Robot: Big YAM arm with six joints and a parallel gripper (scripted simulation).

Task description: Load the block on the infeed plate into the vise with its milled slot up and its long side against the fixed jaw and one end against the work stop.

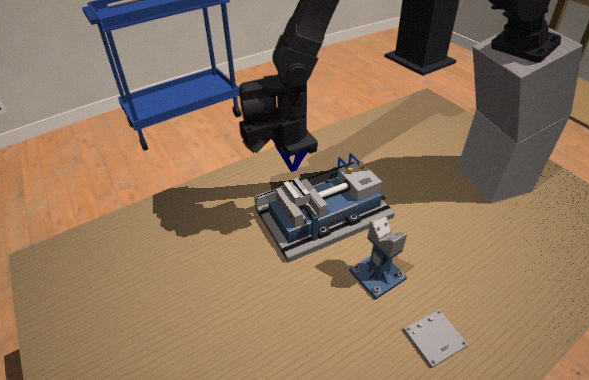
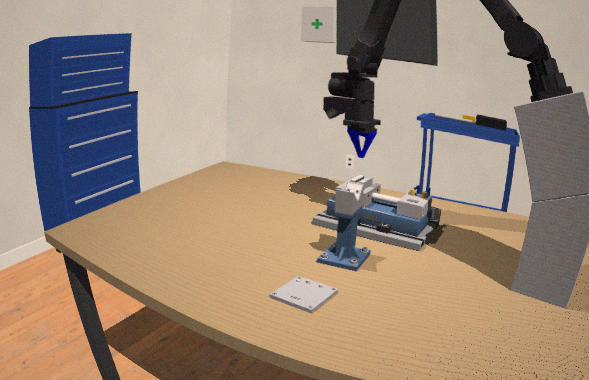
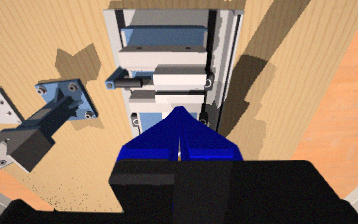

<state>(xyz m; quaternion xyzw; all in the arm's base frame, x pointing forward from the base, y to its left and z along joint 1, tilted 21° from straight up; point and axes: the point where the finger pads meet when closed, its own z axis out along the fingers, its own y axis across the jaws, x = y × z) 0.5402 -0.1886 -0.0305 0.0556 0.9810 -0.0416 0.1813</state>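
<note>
My gripper is now 1 cm past the part and 7 cm above it. Round my hand: moving jaw (4 cm behind, 2 cm to the left, 10 cm below); work stop rod (7 cm to the left, 8 cm below); fixed jaw (3 cm ahead, 2 cm to the left, 10 cm below).
</note>
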